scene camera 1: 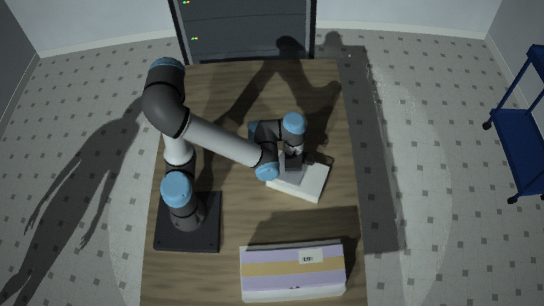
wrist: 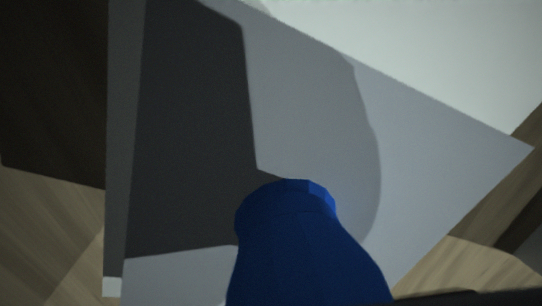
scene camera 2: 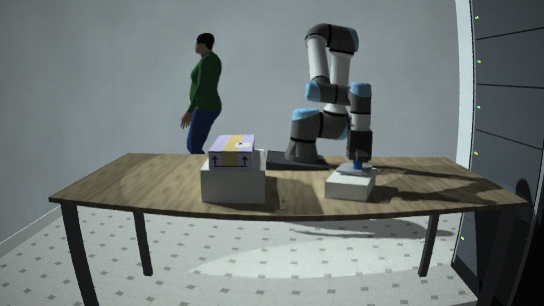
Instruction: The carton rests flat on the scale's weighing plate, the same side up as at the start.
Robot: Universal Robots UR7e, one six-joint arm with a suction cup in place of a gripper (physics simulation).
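Seen in the pictures: end effector, tool point: (wrist: 281,197) (scene camera 2: 357,171); arm's base, origin of the base link: (scene camera 1: 188,215) (scene camera 2: 301,159).
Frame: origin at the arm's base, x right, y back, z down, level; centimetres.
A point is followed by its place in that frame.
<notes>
The carton (scene camera 1: 272,268) @(y -28.2, x 31.8, z -14.1 cm) (scene camera 2: 217,148) @(y -46.8, x 39.1, z -14.0 cm), lilac with a yellow band, lies flat on a tall pale block (scene camera 2: 232,187) @(y -52.6, x 35.0, z -2.9 cm), label up, arrows on its side pointing up. The scale (scene camera 1: 314,181) @(y -51.9, x -2.0, z -3.6 cm) (scene camera 2: 348,188) @(y -56.2, x -1.7, z -1.8 cm) (wrist: 425,50) @(y -48.8, x -3.9, z -3.7 cm) is a low white box apart from it. Its grey weighing plate (scene camera 1: 288,176) @(y -42.2, x -5.6, z -5.6 cm) (scene camera 2: 344,170) @(y -46.1, x -3.7, z -5.3 cm) (wrist: 415,175) @(y -45.3, x -5.0, z -5.4 cm) covers one half and bears no carton. My suction gripper (scene camera 1: 294,169) @(y -44.8, x -9.5, z -4.3 cm) (scene camera 2: 357,165) (wrist: 290,195) points down with its blue cup against this plate, its suction on. The cup's rim is partly hidden in the wrist view, and the cup is hidden in scene camera 1.
The arm's dark base plate (scene camera 1: 212,225) @(y -9.2, x 6.4, z -0.3 cm) (scene camera 2: 275,161) @(y -7.4, x 13.1, z -0.9 cm) is on the wooden table (scene camera 1: 225,280) @(y -10.0, x 29.1, z 2.2 cm) (scene camera 2: 125,175) @(y -15.1, x 79.4, z 2.2 cm), left of the scale in scene camera 1. A dark cabinet (scene camera 1: 245,30) stands at one table end. A blue cart (scene camera 1: 522,150) stands apart. A person (scene camera 2: 205,85) is behind the table.
</notes>
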